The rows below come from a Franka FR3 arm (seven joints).
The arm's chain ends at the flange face. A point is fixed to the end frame.
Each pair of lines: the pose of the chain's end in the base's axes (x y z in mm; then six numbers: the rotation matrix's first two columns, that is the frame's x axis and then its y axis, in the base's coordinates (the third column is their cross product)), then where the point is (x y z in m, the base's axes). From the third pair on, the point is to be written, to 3 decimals.
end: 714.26 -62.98 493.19 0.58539 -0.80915 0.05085 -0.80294 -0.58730 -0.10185
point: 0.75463 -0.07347 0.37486
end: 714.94 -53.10 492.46 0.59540 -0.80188 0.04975 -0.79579 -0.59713 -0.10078
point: 0.75525 -0.06306 0.37406
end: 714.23 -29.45 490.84 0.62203 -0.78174 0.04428 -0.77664 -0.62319 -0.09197
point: 0.754 -0.038 0.372
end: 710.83 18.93 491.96 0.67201 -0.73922 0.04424 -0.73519 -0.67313 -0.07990
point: 0.750 0.012 0.373
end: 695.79 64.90 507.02 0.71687 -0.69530 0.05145 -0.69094 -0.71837 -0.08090
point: 0.736 0.060 0.388
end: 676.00 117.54 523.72 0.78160 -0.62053 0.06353 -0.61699 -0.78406 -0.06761
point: 0.716 0.114 0.405
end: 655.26 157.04 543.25 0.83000 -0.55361 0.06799 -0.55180 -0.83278 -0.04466
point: 0.695 0.154 0.424
